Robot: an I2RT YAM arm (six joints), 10 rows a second.
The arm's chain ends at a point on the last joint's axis. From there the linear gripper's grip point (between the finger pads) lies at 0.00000 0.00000 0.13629 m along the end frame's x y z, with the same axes.
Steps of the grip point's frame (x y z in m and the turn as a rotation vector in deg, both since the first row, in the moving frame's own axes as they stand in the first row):
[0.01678 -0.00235 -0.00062 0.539 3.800 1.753]
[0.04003 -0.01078 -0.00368 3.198 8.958 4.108]
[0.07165 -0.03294 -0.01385 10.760 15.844 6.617]
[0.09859 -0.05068 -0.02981 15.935 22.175 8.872]
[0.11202 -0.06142 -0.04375 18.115 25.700 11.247]
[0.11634 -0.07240 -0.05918 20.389 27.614 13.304]
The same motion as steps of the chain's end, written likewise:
[0.00773 -0.00121 -0.00031 0.539 3.800 1.753]
[0.01857 -0.00398 -0.00181 3.198 8.958 4.108]
[0.03328 -0.01003 -0.00631 10.760 15.844 6.617]
[0.04515 -0.01834 -0.01465 15.935 22.175 8.872]
[0.05018 -0.02656 -0.02380 18.115 25.700 11.247]
[0.04964 -0.03454 -0.03555 20.389 27.614 13.304]

